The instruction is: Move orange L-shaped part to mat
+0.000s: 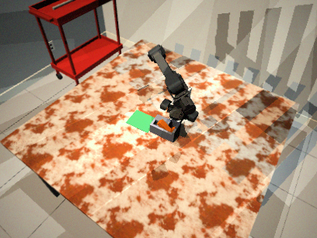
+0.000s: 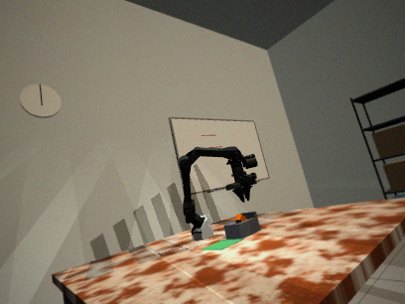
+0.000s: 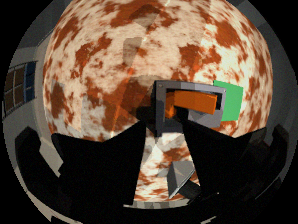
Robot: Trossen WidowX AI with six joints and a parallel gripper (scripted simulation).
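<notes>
My gripper tip is 1 cm past the orange L-shaped part, 4 cm to the left of it and 10 cm above it. The rest, counted from my gripper tip: green mat 1 cm ahead, 22 cm to the right, 16 cm below.
</notes>
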